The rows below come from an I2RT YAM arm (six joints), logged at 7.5 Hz.
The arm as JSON. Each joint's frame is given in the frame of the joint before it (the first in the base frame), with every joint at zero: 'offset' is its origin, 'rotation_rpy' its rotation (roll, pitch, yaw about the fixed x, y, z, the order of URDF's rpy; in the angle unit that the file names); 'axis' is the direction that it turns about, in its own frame. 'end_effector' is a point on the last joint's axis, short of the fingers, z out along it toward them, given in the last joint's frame.
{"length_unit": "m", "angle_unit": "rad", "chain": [
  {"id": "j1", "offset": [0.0, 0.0, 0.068], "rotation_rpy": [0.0, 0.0, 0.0], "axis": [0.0, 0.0, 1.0]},
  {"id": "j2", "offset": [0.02, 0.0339, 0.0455], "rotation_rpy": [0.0, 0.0, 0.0], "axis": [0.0, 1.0, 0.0]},
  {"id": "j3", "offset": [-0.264, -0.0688, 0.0], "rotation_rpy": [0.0, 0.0, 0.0], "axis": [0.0, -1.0, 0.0]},
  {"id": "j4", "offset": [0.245, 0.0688, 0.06], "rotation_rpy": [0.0, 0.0, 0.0], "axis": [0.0, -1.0, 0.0]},
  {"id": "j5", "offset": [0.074, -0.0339, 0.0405], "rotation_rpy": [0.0, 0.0, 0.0], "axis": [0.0, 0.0, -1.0]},
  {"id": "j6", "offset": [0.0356, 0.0, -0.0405], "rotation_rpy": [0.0, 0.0, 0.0], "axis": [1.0, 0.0, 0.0]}
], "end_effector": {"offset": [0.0, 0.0, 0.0], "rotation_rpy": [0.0, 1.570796, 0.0]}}
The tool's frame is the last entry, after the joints.
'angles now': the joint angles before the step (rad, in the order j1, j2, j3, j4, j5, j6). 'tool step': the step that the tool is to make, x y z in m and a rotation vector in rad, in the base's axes. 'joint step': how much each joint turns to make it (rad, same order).
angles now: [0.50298 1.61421 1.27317 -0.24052 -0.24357 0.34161]
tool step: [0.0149 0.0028 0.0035 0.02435 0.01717 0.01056]
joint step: [-0.01559 0.05405 0.07148 -0.01819 -0.03810 0.01071]
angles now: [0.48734 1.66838 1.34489 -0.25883 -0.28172 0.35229]
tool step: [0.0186 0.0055 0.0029 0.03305 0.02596 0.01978]
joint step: [-0.01371 0.07306 0.09459 -0.02420 -0.05071 0.01680]
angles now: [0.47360 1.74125 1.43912 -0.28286 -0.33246 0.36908]
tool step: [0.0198 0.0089 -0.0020 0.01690 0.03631 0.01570]
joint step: [-0.00534 0.08883 0.10666 -0.03729 -0.03509 0.01526]
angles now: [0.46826 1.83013 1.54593 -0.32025 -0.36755 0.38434]
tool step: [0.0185 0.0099 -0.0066 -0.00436 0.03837 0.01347]
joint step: [-0.00032 0.09230 0.10671 -0.04949 -0.01903 0.00309]
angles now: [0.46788 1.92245 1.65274 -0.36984 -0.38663 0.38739]
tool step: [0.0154 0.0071 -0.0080 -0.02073 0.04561 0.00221]
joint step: [-0.00161 0.08285 0.10102 -0.06853 -0.00425 -0.00082]
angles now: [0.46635 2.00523 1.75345 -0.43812 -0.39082 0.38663]
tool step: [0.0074 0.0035 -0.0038 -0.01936 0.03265 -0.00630]
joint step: [0.00003 0.04508 0.06298 -0.05489 0.00650 0.00230]
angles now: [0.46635 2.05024 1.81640 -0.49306 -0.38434 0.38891]
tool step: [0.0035 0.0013 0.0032 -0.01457 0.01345 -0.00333]
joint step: [-0.00039 0.02246 0.05270 -0.05009 0.00686 -0.00343]
